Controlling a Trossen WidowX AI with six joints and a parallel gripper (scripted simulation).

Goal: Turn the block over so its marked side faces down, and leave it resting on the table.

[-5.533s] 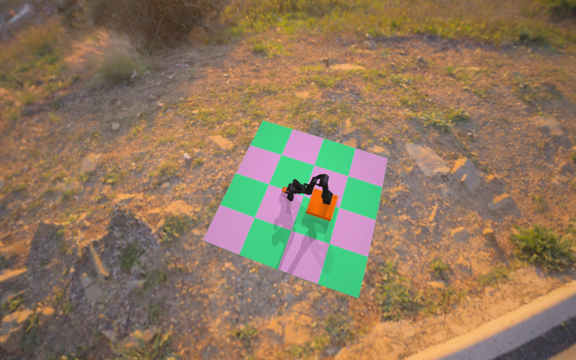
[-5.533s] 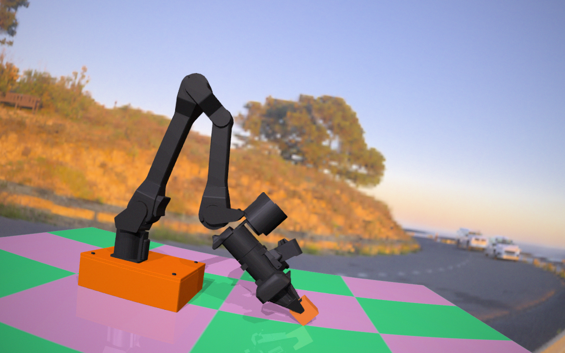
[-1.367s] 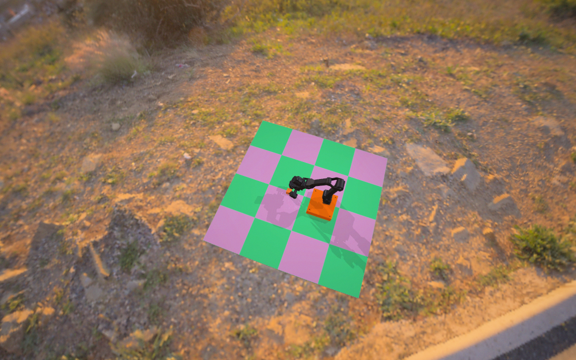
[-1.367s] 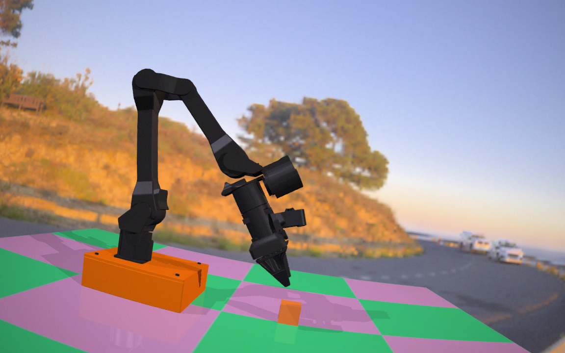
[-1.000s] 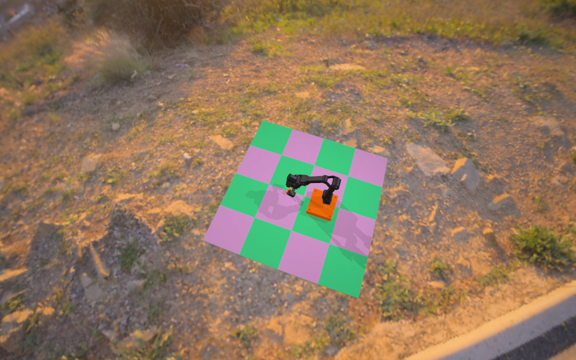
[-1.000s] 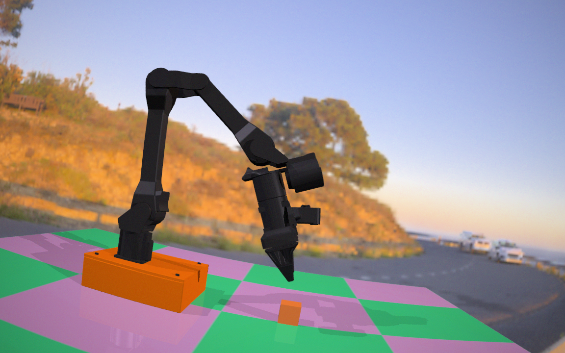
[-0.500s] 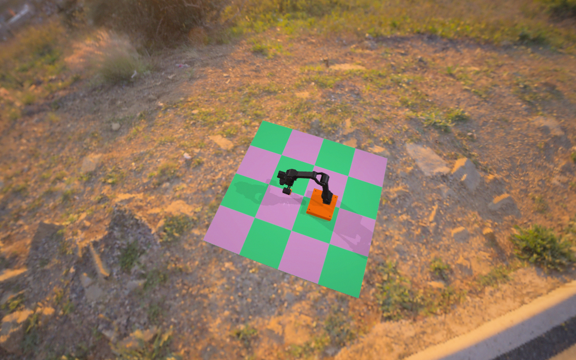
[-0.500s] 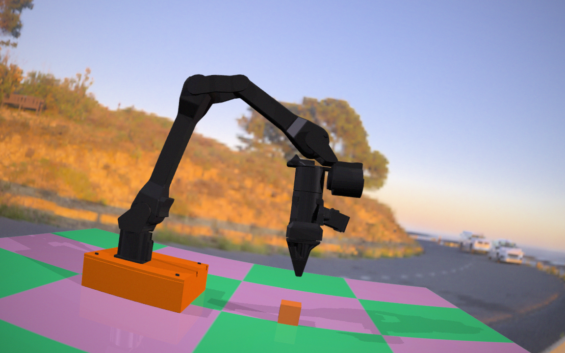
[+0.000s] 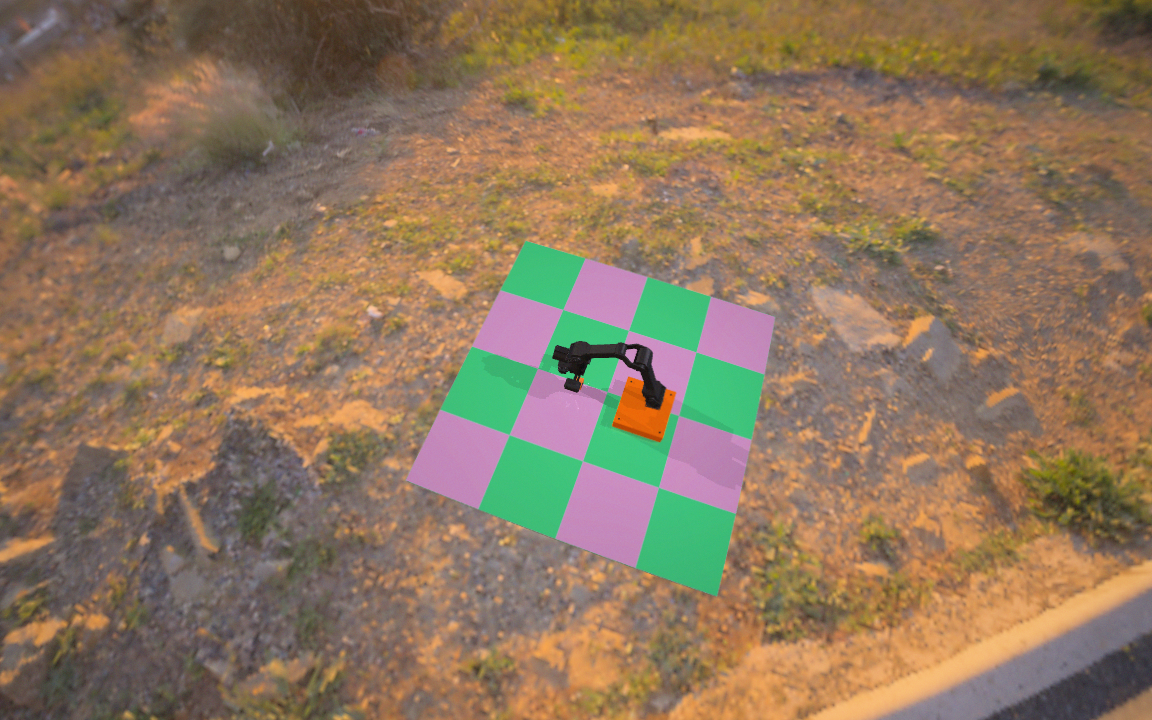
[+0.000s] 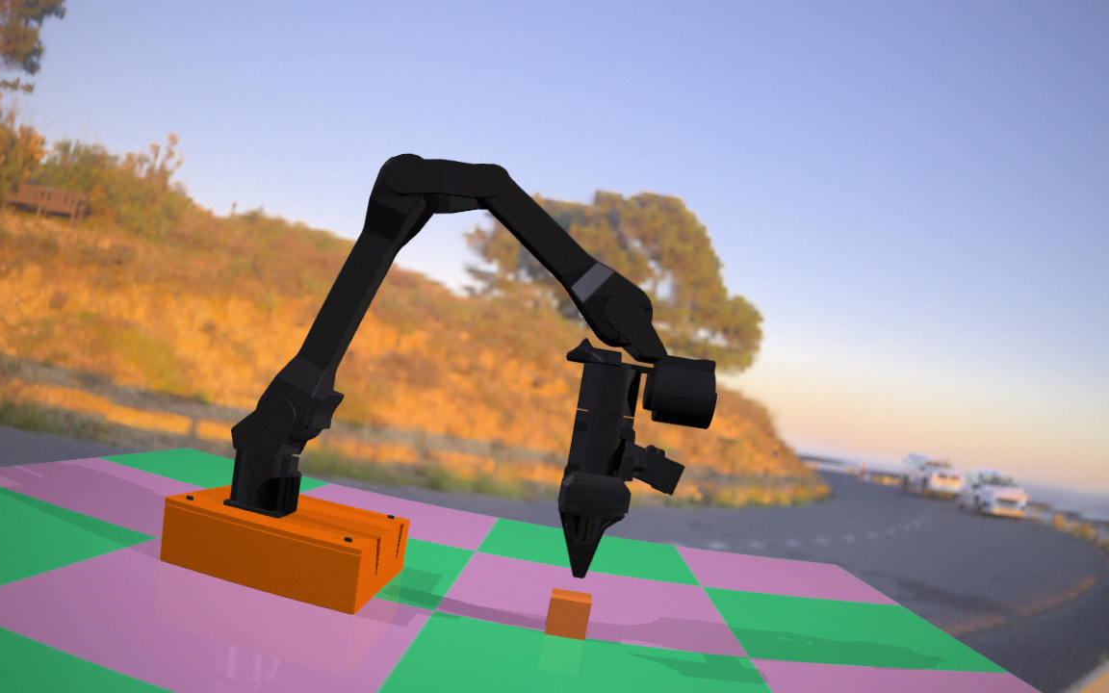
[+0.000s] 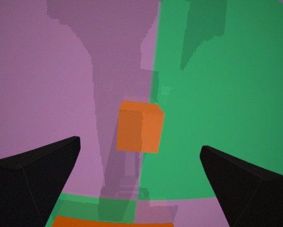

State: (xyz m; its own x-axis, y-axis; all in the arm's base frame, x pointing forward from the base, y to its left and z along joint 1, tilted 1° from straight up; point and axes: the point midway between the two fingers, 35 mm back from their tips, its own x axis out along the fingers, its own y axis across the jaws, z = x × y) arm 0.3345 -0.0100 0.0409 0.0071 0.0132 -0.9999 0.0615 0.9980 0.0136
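Now: the small orange block 5 cm below my gripper tip and 1 cm behind it.
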